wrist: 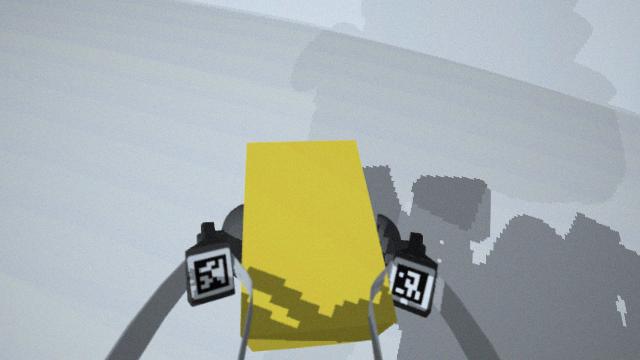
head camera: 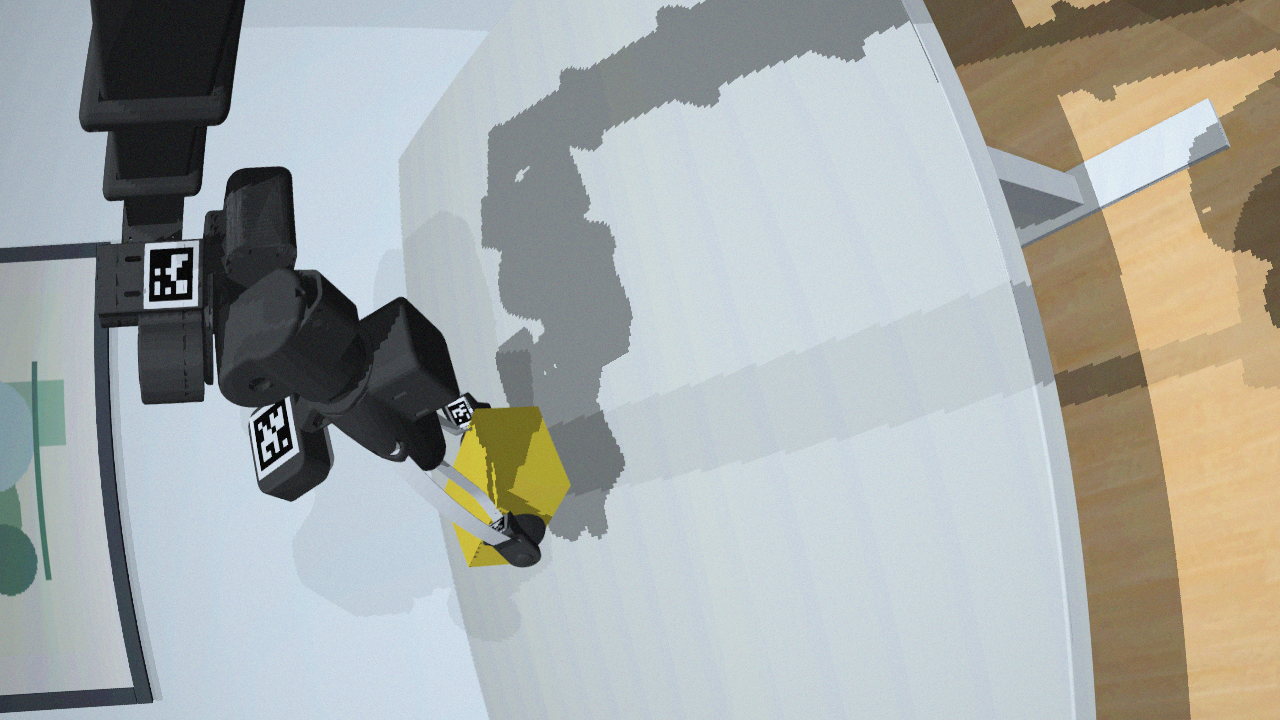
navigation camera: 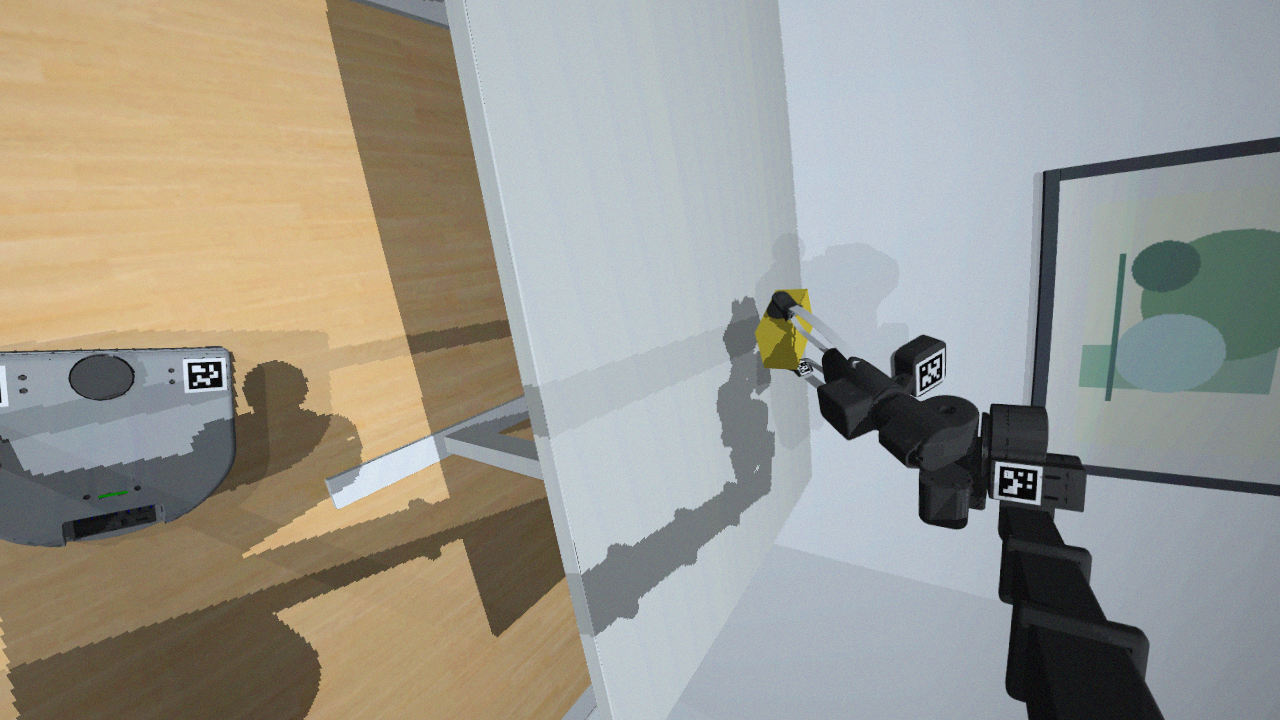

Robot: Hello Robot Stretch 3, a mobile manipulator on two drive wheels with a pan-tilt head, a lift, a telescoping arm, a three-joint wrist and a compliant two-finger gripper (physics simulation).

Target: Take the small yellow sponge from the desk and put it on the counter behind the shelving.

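Seen in the pictures: gripper, fingertip midpoint: [wrist: 311, 234]; robot's base, link origin: [navigation camera: 103, 375].
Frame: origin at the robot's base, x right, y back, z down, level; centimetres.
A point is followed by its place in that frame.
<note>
The small yellow sponge [head camera: 550, 470] {y -5.2, x 56.3, z -103.1 cm} [navigation camera: 771, 347] {y -4.2, x 57.1, z -103.8 cm} [wrist: 305, 210] {y -7.1, x 61.7, z -106.6 cm} is a yellow block between the two fingertips of my gripper [head camera: 496, 480] {y -7.1, x 62.4, z -103.0 cm} [navigation camera: 793, 335] {y -7.1, x 62.4, z -103.0 cm} [wrist: 311, 234] {y -7.1, x 62.4, z -103.0 cm}. The gripper is shut on it, with one dark pad against each side in the wrist view. The sponge is held above the pale desk [head camera: 850, 555] {y -10.2, x 38.6, z -95.0 cm} [navigation camera: 626, 268] {y -13.0, x 37.8, z -95.0 cm} [wrist: 100, 150] {y -33.2, x 61.1, z -95.0 cm}, near its wall-side edge, and the shadows of arm and gripper fall on the desk top. In the head view a fingertip is hidden behind the sponge. The counter and the shelving do not show.
A wall [head camera: 223, 626] {y -25.4, x 101.5, z -125.3 cm} [navigation camera: 895, 134] {y -44.3, x 96.9, z -114.2 cm} runs behind the desk and bears a dark-framed picture [head camera: 114, 447] {y -4.5, x 106.5, z -136.6 cm} [navigation camera: 1045, 268] {y -17.2, x 101.1, z -137.3 cm}. A desk leg foot [head camera: 1154, 165] [navigation camera: 384, 474] lies on the wooden floor [head camera: 1190, 295] {y 6.5, x 47.7, z 0.0 cm} [navigation camera: 179, 179] {y -38.9, x 11.9, z 0.0 cm}. My base [navigation camera: 152, 411] {y 5.9, x 5.7, z -16.0 cm} stands at the left of the navigation view.
</note>
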